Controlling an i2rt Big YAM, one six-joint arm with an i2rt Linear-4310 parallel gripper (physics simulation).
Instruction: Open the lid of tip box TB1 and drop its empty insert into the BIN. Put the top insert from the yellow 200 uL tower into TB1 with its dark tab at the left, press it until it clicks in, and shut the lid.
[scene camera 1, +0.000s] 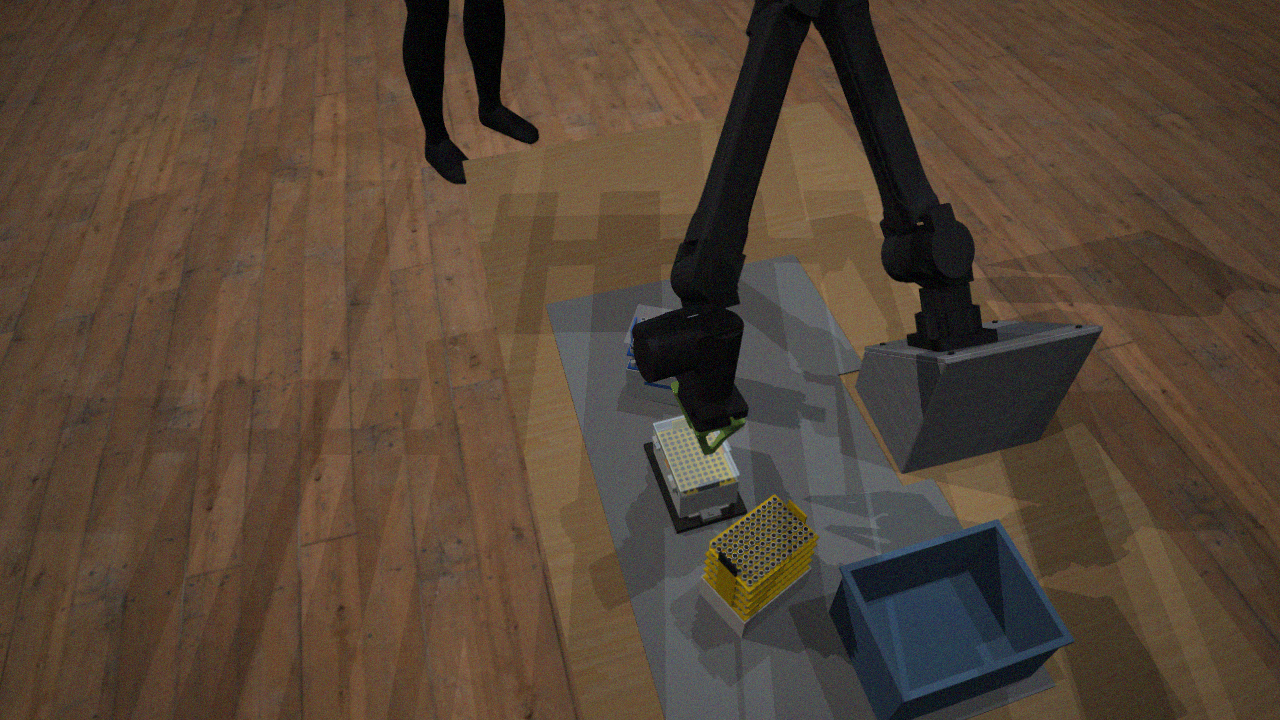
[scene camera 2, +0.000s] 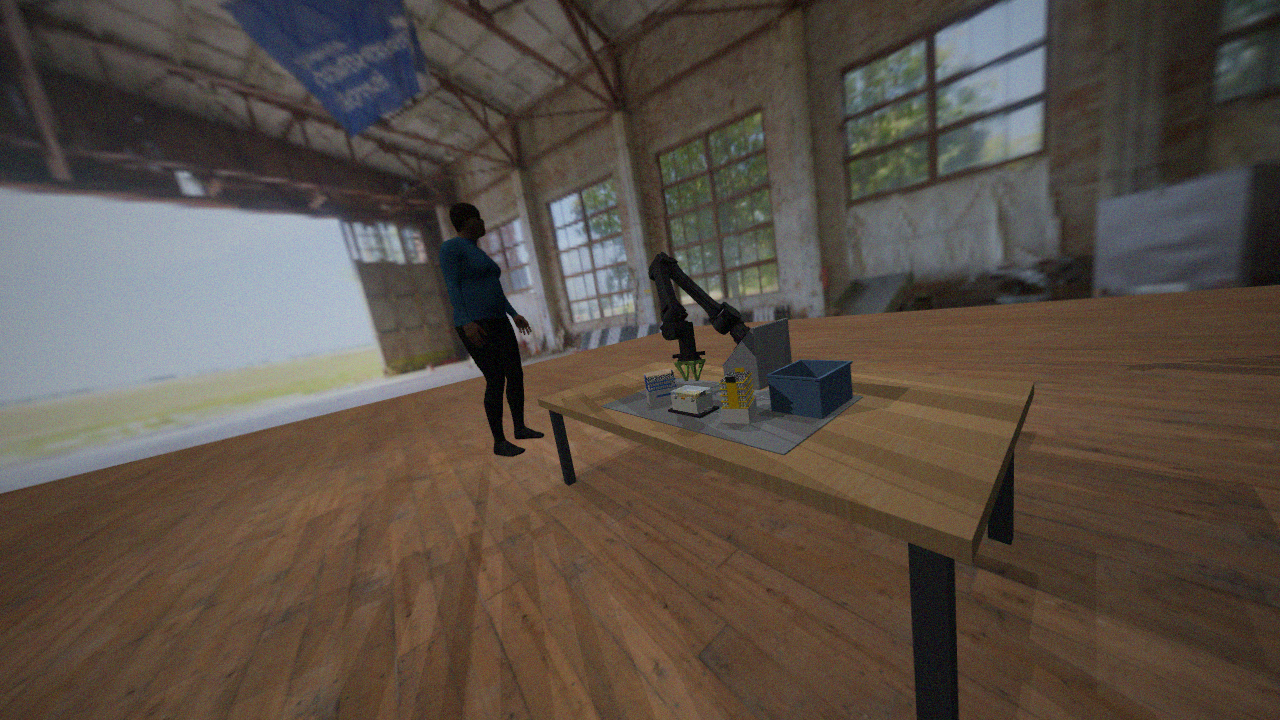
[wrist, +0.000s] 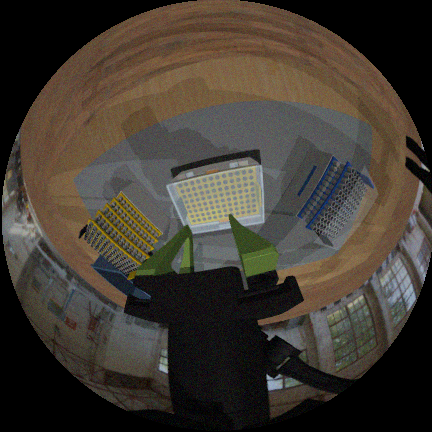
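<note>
Tip box TB1 (scene camera 1: 705, 497) (scene camera 2: 691, 402) (wrist: 220, 196) sits upright on a dark base; its clear lid looks shut, with the yellow holed insert showing through. My gripper (scene camera 1: 706, 445) (scene camera 2: 691, 377) (wrist: 208, 223) is open and empty, with its green fingertips above the box's edge on the robot-base side; contact cannot be told. The yellow tower (scene camera 1: 765, 550) (scene camera 2: 737, 392) (wrist: 122, 227) stands beside TB1, several inserts high, a dark tab (scene camera 1: 726, 563) at one end of its top. The blue BIN (scene camera 1: 859, 626) (scene camera 2: 796, 394) (wrist: 112, 277) stands beyond the tower.
A blue-edged tower (scene camera 2: 659, 385) (wrist: 340, 197) stands on TB1's other side, partly hidden by the arm in the first scene view. The grey wedge-shaped robot mount (scene camera 1: 1002, 402) stands behind the grey mat (scene camera 1: 617, 447). A person (scene camera 2: 474, 286) stands beside the table.
</note>
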